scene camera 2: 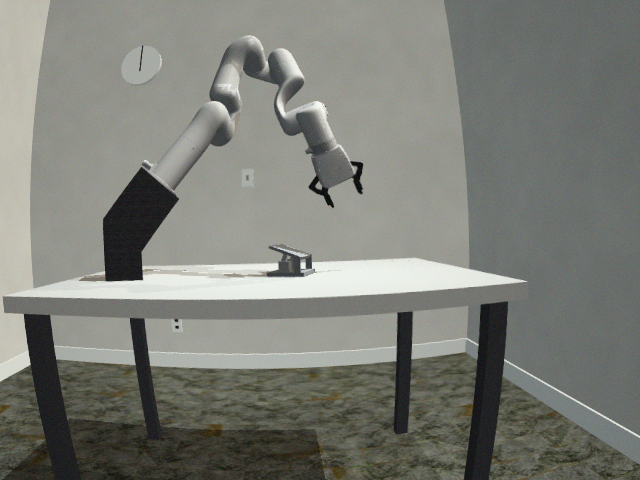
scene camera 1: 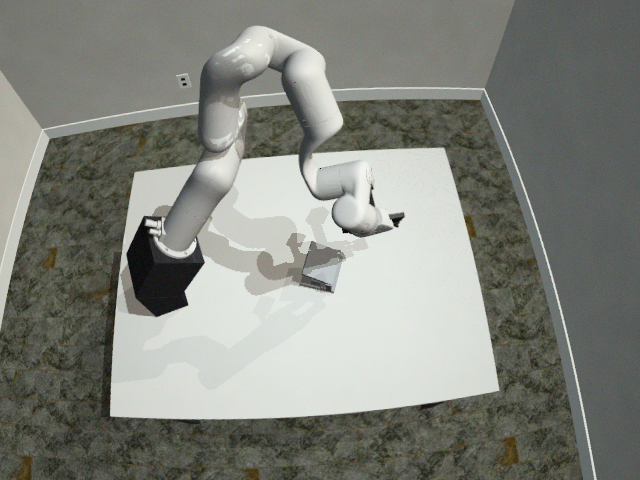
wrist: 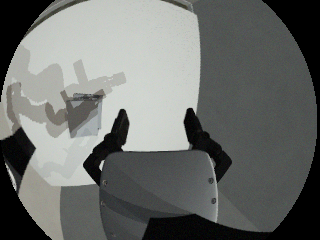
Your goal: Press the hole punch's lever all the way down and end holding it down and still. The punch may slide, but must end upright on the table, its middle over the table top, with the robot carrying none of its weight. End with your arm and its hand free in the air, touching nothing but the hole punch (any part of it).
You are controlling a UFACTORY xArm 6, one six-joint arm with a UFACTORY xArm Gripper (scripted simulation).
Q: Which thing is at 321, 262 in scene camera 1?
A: A hole punch lever.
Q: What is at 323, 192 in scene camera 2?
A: The gripper.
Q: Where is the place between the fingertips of the gripper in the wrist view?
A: At 156, 115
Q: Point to a hole punch lever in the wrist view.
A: At 82, 115
